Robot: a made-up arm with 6 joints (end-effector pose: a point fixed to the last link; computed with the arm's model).
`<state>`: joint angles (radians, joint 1 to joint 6).
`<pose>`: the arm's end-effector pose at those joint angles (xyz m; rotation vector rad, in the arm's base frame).
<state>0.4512 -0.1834 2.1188 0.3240 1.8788 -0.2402</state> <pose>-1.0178 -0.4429 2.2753 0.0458 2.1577 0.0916</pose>
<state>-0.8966 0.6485 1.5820 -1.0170 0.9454 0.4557</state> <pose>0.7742 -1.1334 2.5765 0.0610 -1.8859 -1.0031</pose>
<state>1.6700 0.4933 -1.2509 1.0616 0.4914 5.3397</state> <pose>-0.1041 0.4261 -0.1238 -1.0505 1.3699 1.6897</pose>
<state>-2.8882 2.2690 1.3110 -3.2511 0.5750 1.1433</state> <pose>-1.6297 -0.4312 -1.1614 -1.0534 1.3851 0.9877</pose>
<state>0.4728 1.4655 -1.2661 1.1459 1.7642 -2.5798</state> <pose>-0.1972 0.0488 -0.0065 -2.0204 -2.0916 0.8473</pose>
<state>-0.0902 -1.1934 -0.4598 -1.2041 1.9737 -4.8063</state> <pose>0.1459 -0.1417 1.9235 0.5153 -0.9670 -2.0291</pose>
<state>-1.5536 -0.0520 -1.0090 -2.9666 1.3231 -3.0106</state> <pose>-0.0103 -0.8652 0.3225 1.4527 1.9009 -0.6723</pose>
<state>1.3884 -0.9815 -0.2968 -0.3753 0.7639 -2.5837</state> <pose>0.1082 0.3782 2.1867 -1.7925 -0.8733 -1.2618</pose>
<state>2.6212 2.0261 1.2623 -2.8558 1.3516 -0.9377</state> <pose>-1.6352 0.9844 -0.7670 1.2016 0.8211 -0.6410</pose>
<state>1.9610 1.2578 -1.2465 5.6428 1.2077 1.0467</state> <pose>0.0919 -0.0047 -0.1592 -2.0795 -0.0461 1.3710</pose>
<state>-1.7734 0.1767 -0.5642 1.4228 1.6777 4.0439</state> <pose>-0.1316 -1.3688 0.6625 1.3728 -0.3051 -0.0580</pose>
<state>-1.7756 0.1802 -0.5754 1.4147 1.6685 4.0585</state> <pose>-0.1332 -1.3615 0.6459 1.3721 -0.3165 -0.0726</pose>
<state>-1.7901 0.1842 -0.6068 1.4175 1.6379 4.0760</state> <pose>-0.1474 -1.3368 0.6041 1.3921 -0.3265 -0.1208</pose>
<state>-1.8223 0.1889 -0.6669 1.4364 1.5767 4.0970</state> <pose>-0.1773 -1.2832 0.5282 1.4419 -0.3308 -0.2153</pose>
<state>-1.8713 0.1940 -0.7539 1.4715 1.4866 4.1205</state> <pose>-0.2154 -1.1943 0.4255 1.5196 -0.3233 -0.3489</pose>
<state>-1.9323 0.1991 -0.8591 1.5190 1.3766 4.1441</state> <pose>-0.2493 -1.0720 0.3128 1.6169 -0.2989 -0.5020</pose>
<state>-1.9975 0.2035 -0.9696 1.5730 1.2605 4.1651</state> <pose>-0.2668 -0.9297 0.2100 1.7211 -0.2575 -0.6490</pose>
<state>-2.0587 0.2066 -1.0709 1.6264 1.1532 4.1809</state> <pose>-0.2656 -0.7906 0.1314 1.8178 -0.2062 -0.7697</pose>
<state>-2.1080 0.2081 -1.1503 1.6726 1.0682 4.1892</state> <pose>-0.2526 -0.6780 0.0812 1.8951 -0.1567 -0.8534</pose>
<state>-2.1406 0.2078 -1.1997 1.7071 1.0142 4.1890</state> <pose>-0.2400 -0.6070 0.0554 1.9457 -0.1207 -0.9006</pose>
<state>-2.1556 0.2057 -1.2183 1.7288 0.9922 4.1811</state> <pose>-0.2360 -0.5796 0.0473 1.9690 -0.1028 -0.9179</pose>
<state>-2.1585 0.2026 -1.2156 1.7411 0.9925 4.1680</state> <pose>-0.2401 -0.5821 0.0495 1.9743 -0.0990 -0.9169</pose>
